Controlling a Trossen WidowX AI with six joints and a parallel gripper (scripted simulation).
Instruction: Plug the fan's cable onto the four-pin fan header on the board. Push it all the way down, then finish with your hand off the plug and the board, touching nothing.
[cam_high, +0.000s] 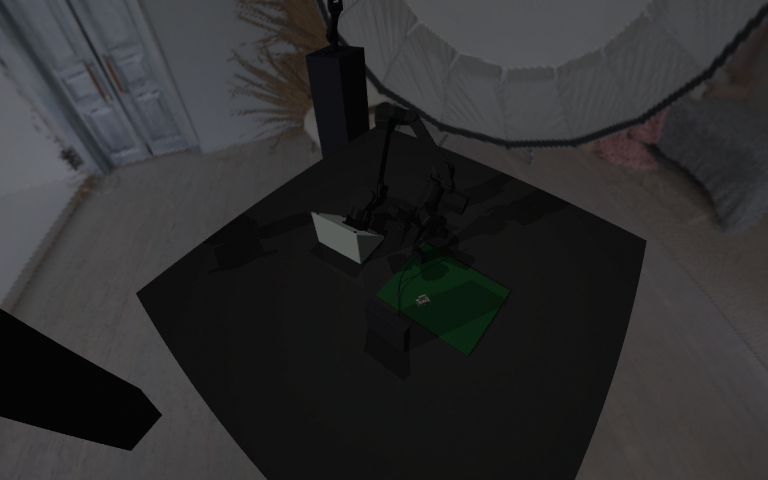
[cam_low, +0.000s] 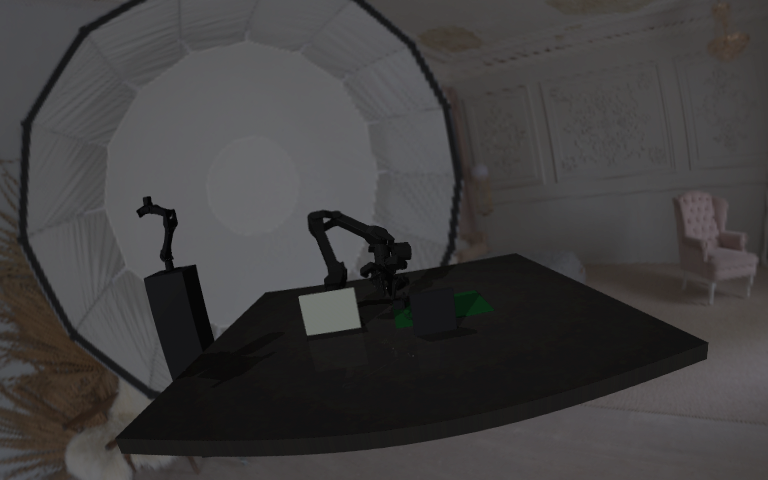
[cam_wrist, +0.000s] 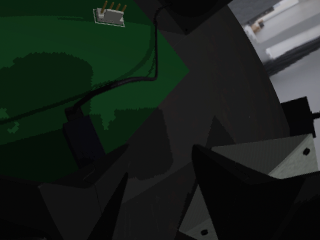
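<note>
The black plug is 4 cm below my gripper tip, 4 cm ahead of it and 2 cm to the left of it. Round my gripper tip: fan box (24 cm to the right, 8 cm ahead); green board (16 cm ahead, 7 cm below, 6 cm to the right).
</note>
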